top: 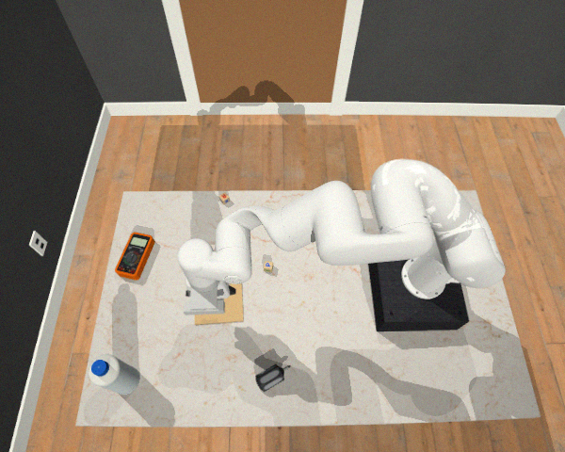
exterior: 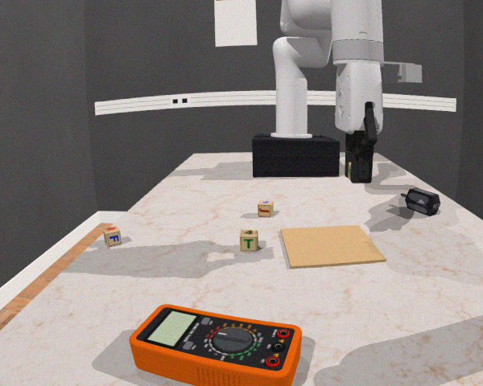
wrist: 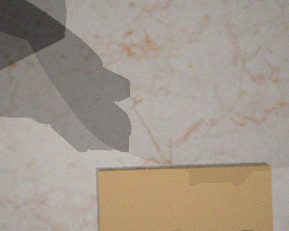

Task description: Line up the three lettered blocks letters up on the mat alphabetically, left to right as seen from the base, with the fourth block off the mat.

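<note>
Right now the tan mat is 4 cm to the right of my hand and 12 cm below it. Also, from my hand: black plug adapter 16 cm behind, 18 cm to the left, 10 cm below; then orange multimeter 27 cm ahead, 17 cm to the right, 11 cm below.
</note>
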